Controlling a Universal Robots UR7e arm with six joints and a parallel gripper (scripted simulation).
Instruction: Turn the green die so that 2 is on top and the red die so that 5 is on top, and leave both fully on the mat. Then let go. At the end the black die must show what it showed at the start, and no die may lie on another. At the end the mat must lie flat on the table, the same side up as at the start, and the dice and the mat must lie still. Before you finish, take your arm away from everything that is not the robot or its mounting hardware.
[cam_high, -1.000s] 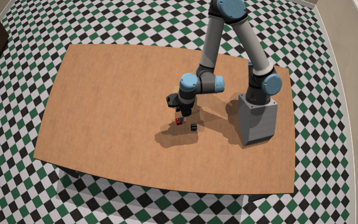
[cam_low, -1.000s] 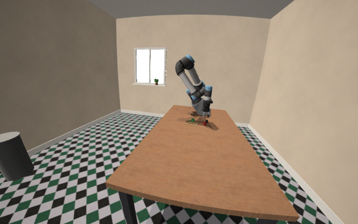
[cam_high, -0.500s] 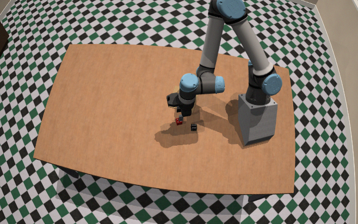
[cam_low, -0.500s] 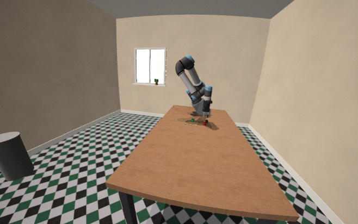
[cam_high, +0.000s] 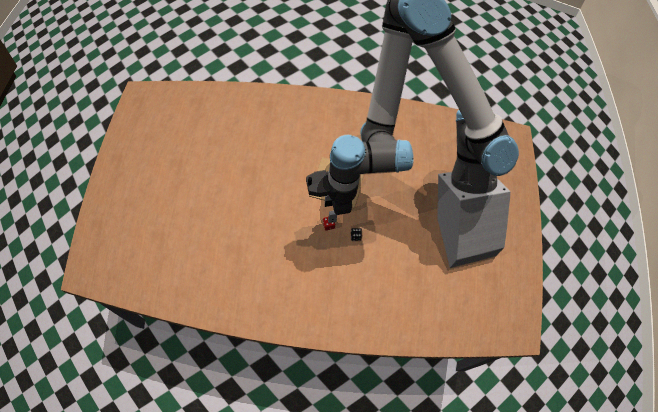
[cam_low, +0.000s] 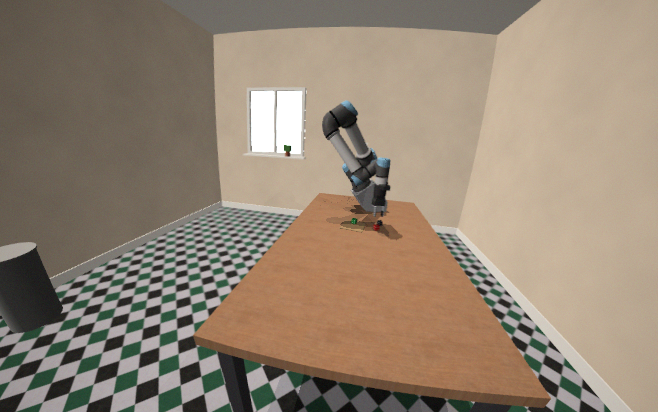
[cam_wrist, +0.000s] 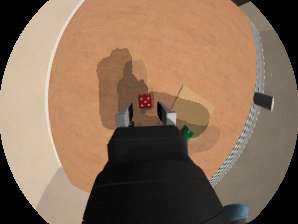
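The red die lies 9 cm below my hand. From my hand the other things lie so: green die 13 cm to the right, 9 cm below, 8 cm behind; black die 9 cm below, 8 cm behind, 4 cm to the left; tan mat 14 cm to the right, 10 cm below, 4 cm behind.
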